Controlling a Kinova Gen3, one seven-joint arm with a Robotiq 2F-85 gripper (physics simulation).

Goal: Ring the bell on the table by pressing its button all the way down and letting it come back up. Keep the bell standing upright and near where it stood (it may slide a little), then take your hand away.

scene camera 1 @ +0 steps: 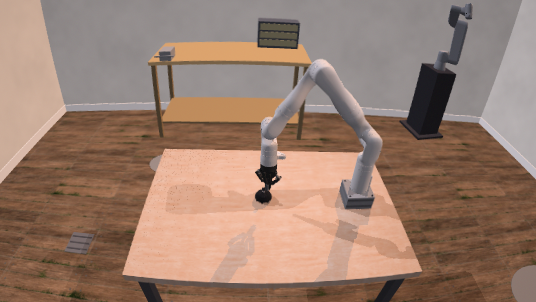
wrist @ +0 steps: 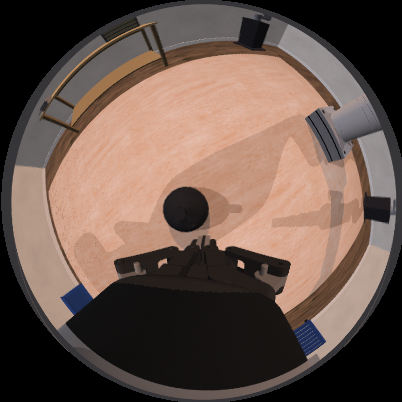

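Where they show: gripper, fingertip midpoint: [scene camera 1: 267, 189] [wrist: 204, 242]; arm's base, link origin: [scene camera 1: 358, 187] [wrist: 339, 126].
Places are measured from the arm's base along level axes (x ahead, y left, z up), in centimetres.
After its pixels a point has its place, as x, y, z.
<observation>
The bell [scene camera 1: 263, 196] {47.8, -7.1, -4.0} [wrist: 186, 209] {46.4, -9.6, -3.2} is a small black dome. It stands upright near the middle of the table [scene camera 1: 200, 255] {81.2, 21.5, -7.7} [wrist: 150, 120] {41.0, -30.7, -7.7}. My gripper [scene camera 1: 267, 189] {46.5, -5.1, 2.1} [wrist: 204, 242] {46.5, -5.1, 2.1} is shut and empty. It points down, with its fingertips at the top of the bell in the scene view. In the wrist view the fingertips show just below the dome's edge. The bell's button is hard to make out against the dark dome, and I cannot tell whether the fingertips touch it or whether it is pressed.
The arm's grey base [scene camera 1: 357, 195] {3.1, 5.2, 0.0} [wrist: 327, 134] {7.4, -1.1, -2.7} stands on the table's right side. Behind the table is a wooden bench [scene camera 1: 230, 53] with a drawer unit [scene camera 1: 278, 33] and a small grey device [scene camera 1: 166, 53]. A second arm stands on a black pedestal [scene camera 1: 430, 100] at the back right.
</observation>
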